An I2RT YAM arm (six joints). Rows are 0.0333 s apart.
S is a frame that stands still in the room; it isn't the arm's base.
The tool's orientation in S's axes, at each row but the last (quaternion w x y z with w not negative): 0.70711, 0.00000, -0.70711, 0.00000; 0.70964, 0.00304, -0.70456, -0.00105; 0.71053, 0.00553, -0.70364, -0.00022; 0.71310, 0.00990, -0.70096, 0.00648; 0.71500, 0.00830, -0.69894, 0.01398; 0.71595, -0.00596, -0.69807, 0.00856; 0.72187, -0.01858, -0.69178, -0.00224; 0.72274, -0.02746, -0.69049, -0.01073; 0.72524, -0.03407, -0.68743, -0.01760
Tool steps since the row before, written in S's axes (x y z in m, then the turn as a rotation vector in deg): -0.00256, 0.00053, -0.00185, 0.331, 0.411, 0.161; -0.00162, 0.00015, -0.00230, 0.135, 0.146, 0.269; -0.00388, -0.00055, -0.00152, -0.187, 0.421, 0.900; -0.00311, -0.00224, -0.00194, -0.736, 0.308, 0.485; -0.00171, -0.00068, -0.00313, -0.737, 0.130, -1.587; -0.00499, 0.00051, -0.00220, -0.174, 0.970, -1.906; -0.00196, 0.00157, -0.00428, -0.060, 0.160, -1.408; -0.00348, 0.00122, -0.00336, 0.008, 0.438, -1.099; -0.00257, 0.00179, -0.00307, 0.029, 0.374, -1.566
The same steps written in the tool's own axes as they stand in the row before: -0.00185, 0.00053, 0.00256, 0.161, 0.411, -0.331; -0.00231, 0.00014, 0.00160, 0.269, 0.147, -0.133; -0.00155, -0.00053, 0.00387, 0.895, 0.430, 0.193; -0.00198, -0.00218, 0.00313, 0.471, 0.327, 0.737; -0.00317, -0.00060, 0.00166, -1.602, 0.165, 0.696; -0.00231, 0.00057, 0.00493, -1.889, 1.010, 0.122; -0.00432, 0.00161, 0.00182, -1.405, 0.192, 0.005; -0.00349, 0.00112, 0.00339, -1.087, 0.465, -0.033; -0.00317, 0.00168, 0.00253, -1.554, 0.414, -0.084
